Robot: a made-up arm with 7 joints.
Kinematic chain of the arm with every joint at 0, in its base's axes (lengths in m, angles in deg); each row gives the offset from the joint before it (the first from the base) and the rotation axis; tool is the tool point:
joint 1: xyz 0 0 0.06 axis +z
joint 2: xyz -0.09 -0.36 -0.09 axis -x
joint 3: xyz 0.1 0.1 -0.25 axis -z
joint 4: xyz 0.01 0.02 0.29 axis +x
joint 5: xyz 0.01 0 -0.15 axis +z
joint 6: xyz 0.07 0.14 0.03 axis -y
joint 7: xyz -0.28 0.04 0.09 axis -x
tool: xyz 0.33 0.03 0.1
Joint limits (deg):
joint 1: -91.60..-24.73
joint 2: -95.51..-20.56
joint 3: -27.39..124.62
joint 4: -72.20..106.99
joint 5: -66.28..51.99
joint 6: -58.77..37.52
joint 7: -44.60..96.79
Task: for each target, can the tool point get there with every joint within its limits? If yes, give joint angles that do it. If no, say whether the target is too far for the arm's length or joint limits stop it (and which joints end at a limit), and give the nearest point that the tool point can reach.
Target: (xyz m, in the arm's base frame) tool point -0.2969 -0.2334 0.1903
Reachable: yes | joints -81.53 -31.84 8.50 35.52 -21.53 7.06 -26.54
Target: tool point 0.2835 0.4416 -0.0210
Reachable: no: joint limits stop it (at a limit: joint 1, joint 2, joint 3, joint 5, joint 6) | nearest point 0.0235 0.2104 0.0165 | short by 0.350 m
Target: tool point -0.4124 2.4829 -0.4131
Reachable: no: too far | nearest point -0.3918 0.2988 -0.1348 | short by 2.202 m
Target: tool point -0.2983 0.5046 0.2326
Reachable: no: joint limits stop it (at a limit: joint 1, joint 3, joint 5, joint 6) | nearest point -0.3102 0.2600 0.2045 | short by 0.247 m
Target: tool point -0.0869 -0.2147 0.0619
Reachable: yes | joints -86.48 -64.08 39.69 -55.05 13.76 -8.14 42.72
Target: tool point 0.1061 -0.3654 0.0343
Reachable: yes | joints -48.17 -28.39 27.25 -7.65 -14.98 -25.86 64.12
